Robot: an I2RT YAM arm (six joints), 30 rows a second.
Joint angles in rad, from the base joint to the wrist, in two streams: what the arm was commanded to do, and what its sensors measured. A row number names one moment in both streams.
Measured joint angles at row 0: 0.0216, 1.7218, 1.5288, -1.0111, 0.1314, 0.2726
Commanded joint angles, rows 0 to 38: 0.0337, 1.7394, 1.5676, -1.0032, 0.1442, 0.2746; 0.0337, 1.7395, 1.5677, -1.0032, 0.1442, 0.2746; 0.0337, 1.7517, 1.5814, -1.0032, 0.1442, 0.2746; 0.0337, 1.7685, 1.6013, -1.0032, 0.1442, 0.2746; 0.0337, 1.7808, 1.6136, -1.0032, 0.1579, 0.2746; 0.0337, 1.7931, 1.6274, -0.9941, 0.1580, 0.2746; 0.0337, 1.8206, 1.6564, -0.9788, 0.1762, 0.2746; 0.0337, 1.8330, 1.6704, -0.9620, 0.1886, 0.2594; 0.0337, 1.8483, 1.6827, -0.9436, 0.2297, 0.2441; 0.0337, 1.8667, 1.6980, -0.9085, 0.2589, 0.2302; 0.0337, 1.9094, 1.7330, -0.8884, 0.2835, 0.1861; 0.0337, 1.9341, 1.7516, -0.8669, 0.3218, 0.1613; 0.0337, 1.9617, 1.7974, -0.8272, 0.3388, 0.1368; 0.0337, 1.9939, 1.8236, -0.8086, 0.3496, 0.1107; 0.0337, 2.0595, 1.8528, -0.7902, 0.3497, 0.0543; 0.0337, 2.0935, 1.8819, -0.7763, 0.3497, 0.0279; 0.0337, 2.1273, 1.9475, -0.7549, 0.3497, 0.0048; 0.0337, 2.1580, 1.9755, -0.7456, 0.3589, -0.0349; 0.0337, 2.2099, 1.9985, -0.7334, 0.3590, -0.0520; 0.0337, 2.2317, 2.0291, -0.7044, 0.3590, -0.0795; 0.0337, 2.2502, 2.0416, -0.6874, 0.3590, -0.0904; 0.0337, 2.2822, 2.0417, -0.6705, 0.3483, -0.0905; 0.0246, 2.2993, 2.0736, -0.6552, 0.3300, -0.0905; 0.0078, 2.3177, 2.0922, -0.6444, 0.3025, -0.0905; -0.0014, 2.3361, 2.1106, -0.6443, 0.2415, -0.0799; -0.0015, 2.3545, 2.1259, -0.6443, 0.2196, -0.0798; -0.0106, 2.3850, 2.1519, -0.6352, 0.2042, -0.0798; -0.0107, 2.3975, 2.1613, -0.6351, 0.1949, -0.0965; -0.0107, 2.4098, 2.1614, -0.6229, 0.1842, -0.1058; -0.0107, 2.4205, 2.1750, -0.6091, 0.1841, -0.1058; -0.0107, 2.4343, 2.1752, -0.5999, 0.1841, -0.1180; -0.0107, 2.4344, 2.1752, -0.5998, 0.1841, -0.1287; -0.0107, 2.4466, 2.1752, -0.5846, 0.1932, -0.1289; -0.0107, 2.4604, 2.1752, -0.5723, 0.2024, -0.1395; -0.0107, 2.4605, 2.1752, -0.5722, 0.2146, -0.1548; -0.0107, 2.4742, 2.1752, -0.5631, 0.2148, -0.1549; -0.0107, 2.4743, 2.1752, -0.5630, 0.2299, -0.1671; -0.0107, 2.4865, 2.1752, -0.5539, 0.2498, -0.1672; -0.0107, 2.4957, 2.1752, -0.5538, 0.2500, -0.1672
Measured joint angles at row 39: -0.0048, 2.4683, 2.1414, -0.5915, 0.2188, -0.1287
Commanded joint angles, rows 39 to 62: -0.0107, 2.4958, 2.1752, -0.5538, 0.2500, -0.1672; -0.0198, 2.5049, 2.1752, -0.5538, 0.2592, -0.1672; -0.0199, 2.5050, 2.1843, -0.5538, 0.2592, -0.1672; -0.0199, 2.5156, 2.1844, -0.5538, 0.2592, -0.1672; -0.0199, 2.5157, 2.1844, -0.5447, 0.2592, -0.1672; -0.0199, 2.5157, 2.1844, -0.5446, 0.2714, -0.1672; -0.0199, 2.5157, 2.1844, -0.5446, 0.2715, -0.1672; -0.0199, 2.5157, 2.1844, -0.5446, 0.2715, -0.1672; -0.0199, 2.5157, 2.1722, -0.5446, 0.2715, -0.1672; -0.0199, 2.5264, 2.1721, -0.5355, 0.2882, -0.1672; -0.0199, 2.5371, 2.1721, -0.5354, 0.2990, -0.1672; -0.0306, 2.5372, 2.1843, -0.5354, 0.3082, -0.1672; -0.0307, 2.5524, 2.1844, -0.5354, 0.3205, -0.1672; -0.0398, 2.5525, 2.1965, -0.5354, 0.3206, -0.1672; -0.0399, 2.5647, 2.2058, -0.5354, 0.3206, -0.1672; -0.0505, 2.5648, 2.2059, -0.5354, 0.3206, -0.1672; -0.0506, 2.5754, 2.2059, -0.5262, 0.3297, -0.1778; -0.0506, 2.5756, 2.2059, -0.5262, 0.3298, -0.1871; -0.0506, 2.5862, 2.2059, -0.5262, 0.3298, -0.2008; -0.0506, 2.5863, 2.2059, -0.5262, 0.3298, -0.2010; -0.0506, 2.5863, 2.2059, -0.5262, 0.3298, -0.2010; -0.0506, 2.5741, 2.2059, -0.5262, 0.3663, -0.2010; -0.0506, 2.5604, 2.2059, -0.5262, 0.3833, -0.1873; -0.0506, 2.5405, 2.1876, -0.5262, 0.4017, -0.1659
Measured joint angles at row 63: -0.0422, 2.5435, 2.2017, -0.4862, 0.3721, -0.2047
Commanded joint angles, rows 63 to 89: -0.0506, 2.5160, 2.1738, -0.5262, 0.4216, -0.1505; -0.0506, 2.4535, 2.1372, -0.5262, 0.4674, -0.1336; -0.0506, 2.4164, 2.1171, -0.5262, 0.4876, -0.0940; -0.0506, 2.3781, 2.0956, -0.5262, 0.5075, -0.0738; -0.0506, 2.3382, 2.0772, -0.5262, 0.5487, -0.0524; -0.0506, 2.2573, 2.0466, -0.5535, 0.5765, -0.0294; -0.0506, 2.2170, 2.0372, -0.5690, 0.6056, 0.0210; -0.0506, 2.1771, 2.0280, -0.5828, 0.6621, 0.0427; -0.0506, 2.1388, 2.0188, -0.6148, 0.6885, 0.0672; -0.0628, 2.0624, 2.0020, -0.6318, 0.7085, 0.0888; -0.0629, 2.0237, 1.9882, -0.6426, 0.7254, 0.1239; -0.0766, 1.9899, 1.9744, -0.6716, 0.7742, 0.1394; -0.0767, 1.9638, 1.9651, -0.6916, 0.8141, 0.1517; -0.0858, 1.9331, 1.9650, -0.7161, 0.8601, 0.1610; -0.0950, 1.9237, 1.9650, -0.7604, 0.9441, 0.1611; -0.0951, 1.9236, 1.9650, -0.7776, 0.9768, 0.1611; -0.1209, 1.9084, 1.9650, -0.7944, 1.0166, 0.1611; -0.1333, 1.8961, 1.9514, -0.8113, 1.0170, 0.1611; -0.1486, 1.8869, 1.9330, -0.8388, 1.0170, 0.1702; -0.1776, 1.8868, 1.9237, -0.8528, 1.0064, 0.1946; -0.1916, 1.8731, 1.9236, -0.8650, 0.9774, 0.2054; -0.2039, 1.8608, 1.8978, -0.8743, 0.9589, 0.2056; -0.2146, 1.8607, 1.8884, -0.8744, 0.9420, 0.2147; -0.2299, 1.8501, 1.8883, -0.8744, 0.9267, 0.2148; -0.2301, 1.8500, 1.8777, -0.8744, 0.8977, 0.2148; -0.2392, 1.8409, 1.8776, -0.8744, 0.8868, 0.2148; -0.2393, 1.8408, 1.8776, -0.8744, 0.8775, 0.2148
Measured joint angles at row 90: -0.1913, 1.8580, 1.8893, -0.7952, 0.8440, 0.1993
